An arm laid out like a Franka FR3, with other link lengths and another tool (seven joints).
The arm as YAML. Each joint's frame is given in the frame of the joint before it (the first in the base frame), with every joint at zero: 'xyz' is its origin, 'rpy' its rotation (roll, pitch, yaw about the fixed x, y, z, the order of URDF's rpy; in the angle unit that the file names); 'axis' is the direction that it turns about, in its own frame. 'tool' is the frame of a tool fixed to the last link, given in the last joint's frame.
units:
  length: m
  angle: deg
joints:
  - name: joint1
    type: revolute
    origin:
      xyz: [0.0, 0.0, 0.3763]
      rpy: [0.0, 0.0, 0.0]
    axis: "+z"
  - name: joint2
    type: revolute
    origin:
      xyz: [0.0, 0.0, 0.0]
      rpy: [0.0, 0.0, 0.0]
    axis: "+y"
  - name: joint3
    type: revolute
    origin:
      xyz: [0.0, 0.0, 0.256]
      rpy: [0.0, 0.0, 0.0]
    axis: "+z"
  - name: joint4
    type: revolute
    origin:
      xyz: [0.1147, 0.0, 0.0]
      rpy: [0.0, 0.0, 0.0]
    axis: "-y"
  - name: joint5
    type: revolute
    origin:
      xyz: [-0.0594, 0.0, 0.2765]
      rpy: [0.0, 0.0, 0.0]
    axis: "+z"
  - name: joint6
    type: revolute
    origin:
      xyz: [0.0, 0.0, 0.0]
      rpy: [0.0, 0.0, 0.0]
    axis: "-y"
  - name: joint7
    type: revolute
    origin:
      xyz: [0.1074, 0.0, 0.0]
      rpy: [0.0, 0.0, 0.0]
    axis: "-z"
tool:
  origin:
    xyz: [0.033, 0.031, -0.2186]
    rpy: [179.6, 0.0, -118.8]
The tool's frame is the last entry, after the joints.
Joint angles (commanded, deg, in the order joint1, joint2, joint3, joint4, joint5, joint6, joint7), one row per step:
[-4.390, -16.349, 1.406, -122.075, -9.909, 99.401, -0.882]
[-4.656, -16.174, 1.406, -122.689, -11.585, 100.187, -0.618]
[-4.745, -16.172, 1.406, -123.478, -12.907, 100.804, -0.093]
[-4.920, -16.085, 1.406, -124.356, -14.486, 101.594, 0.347]
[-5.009, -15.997, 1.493, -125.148, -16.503, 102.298, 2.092]
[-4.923, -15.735, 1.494, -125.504, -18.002, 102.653, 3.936]
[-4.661, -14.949, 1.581, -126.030, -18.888, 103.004, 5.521]
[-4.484, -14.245, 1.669, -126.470, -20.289, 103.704, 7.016]
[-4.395, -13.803, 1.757, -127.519, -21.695, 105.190, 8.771]
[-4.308, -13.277, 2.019, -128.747, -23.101, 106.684, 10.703]
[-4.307, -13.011, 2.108, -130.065, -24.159, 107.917, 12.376]
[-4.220, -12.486, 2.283, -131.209, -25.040, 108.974, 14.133]
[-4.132, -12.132, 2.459, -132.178, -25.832, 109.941, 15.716]
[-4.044, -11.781, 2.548, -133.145, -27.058, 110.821, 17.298]
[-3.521, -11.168, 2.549, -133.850, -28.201, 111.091, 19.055]
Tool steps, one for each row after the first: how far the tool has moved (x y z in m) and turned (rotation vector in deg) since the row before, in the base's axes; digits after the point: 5 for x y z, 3 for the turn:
[0.00028, -0.00744, -0.00386, -1.592, 0.059, 0.084]
[-0.00101, -0.00495, -0.00400, -1.275, 0.153, -0.090]
[-0.00086, -0.00617, -0.00477, -1.482, 0.187, 0.060]
[-0.00004, -0.00695, -0.00393, -2.070, -0.131, -0.852]
[0.00080, -0.00486, -0.00291, -1.582, -0.166, -1.065]
[0.00010, -0.00070, -0.00830, -0.947, 0.538, -0.735]
[0.00176, -0.00252, -0.00613, -1.402, 0.066, -0.399]
[0.00198, -0.00223, -0.00681, -1.334, -0.445, -0.412]
[0.00119, -0.00068, -0.00855, -1.332, -0.280, -0.331]
[-0.00090, -0.00150, -0.00785, -0.949, -0.152, -0.530]
[-0.00085, 0.00015, -0.00901, -0.809, 0.038, -0.536]
[-0.00042, 0.00048, -0.00673, -0.717, -0.173, -0.418]
[-0.00081, -0.00126, -0.00647, -1.065, -0.104, -0.280]
[-0.00169, 0.00063, -0.00760, -1.107, 0.335, -0.327]

